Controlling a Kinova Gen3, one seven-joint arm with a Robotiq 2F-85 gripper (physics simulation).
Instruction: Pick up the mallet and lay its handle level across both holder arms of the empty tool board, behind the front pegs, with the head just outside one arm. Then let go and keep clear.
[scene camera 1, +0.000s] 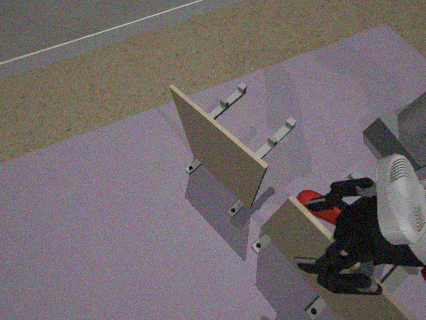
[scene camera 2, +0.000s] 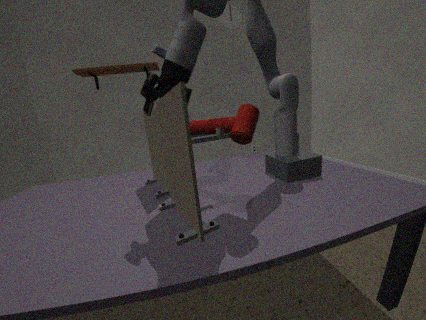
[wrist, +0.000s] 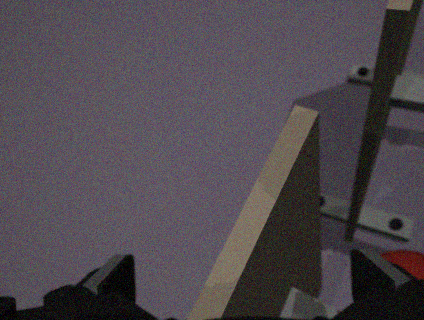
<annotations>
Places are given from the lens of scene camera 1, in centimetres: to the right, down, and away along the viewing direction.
my gripper (scene camera 1: 303, 232): 14, 11, 35
tool board (scene camera 1: 296, 232): 15, 13, 39
</annotations>
